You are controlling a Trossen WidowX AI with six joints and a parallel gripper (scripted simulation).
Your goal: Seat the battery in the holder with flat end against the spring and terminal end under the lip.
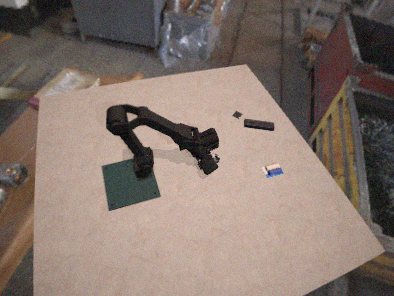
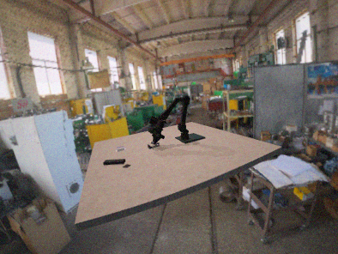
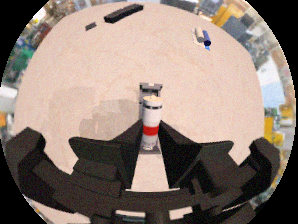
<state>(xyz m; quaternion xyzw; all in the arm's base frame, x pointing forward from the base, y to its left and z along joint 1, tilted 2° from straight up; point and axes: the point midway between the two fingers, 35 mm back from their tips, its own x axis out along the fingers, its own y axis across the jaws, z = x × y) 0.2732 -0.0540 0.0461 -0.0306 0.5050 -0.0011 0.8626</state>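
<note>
Now: gripper tip 10 mm below the battery. The rest, counted from my gripper tip: long black bar (370 mm ahead, 110 mm to the left, 10 mm below); then small black piece (300 mm ahead, 220 mm to the left, 30 mm below); then white block (270 mm ahead, 150 mm to the right, 20 mm below).
</note>
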